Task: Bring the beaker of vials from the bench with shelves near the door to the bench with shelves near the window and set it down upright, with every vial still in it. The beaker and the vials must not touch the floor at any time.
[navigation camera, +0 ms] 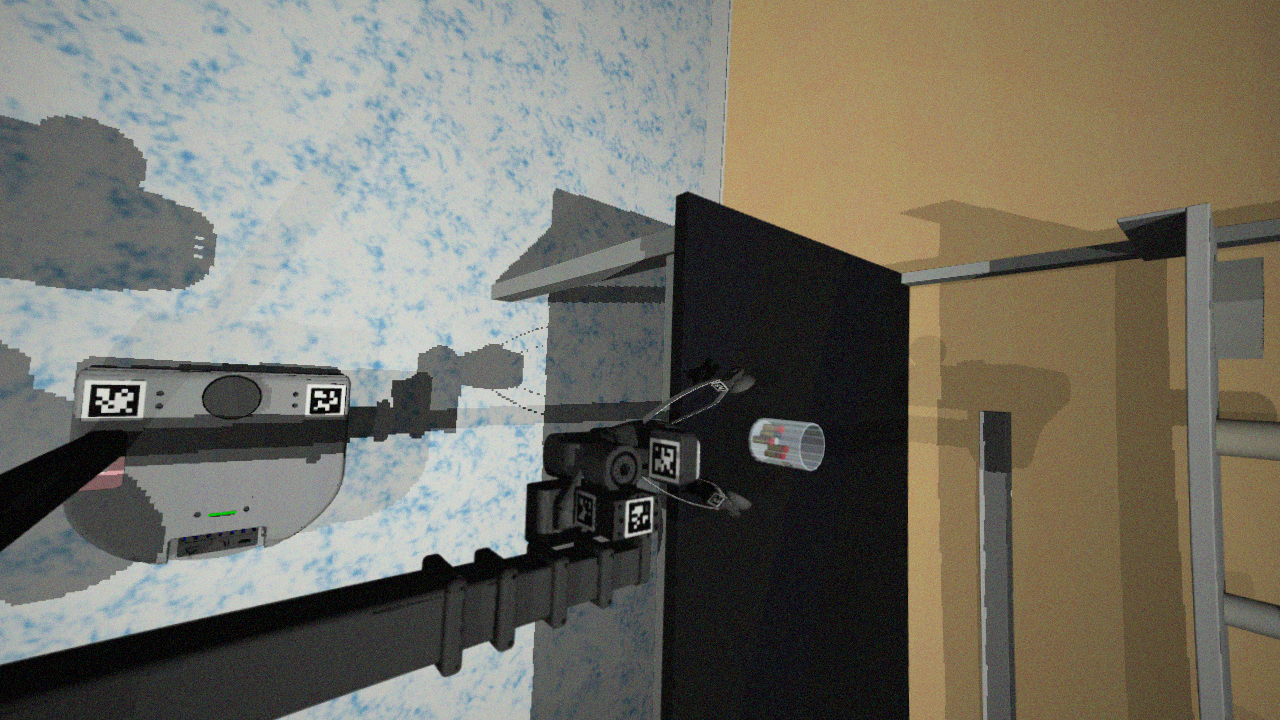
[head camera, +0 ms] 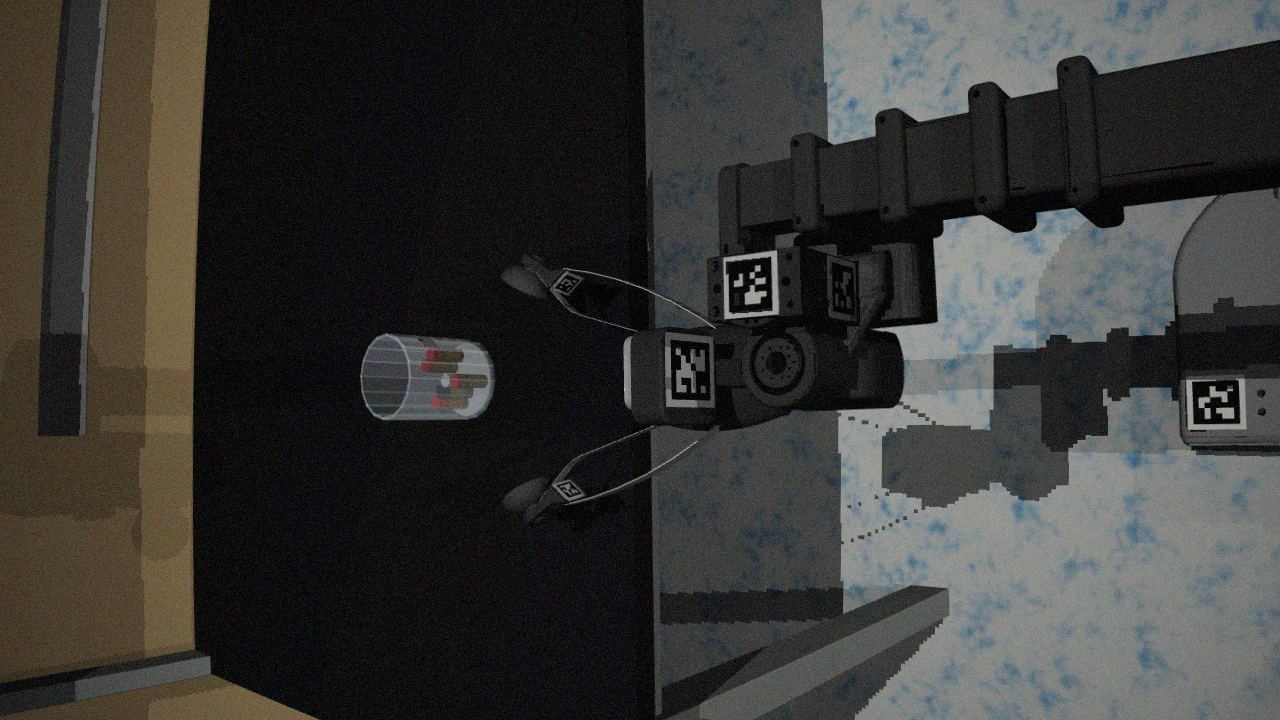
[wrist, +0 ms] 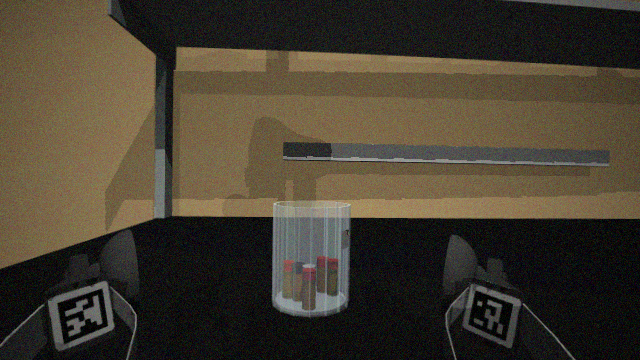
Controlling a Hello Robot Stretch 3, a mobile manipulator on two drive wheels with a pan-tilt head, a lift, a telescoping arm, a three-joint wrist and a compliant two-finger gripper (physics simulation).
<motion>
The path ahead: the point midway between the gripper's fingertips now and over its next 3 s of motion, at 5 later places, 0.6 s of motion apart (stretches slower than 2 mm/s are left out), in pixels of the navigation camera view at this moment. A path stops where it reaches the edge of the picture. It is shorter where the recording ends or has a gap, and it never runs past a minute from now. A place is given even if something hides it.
My gripper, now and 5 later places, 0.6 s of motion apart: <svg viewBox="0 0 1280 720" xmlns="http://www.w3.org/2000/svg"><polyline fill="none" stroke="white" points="747,440 741,438 764,436 773,435 781,435 795,434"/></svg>
</motion>
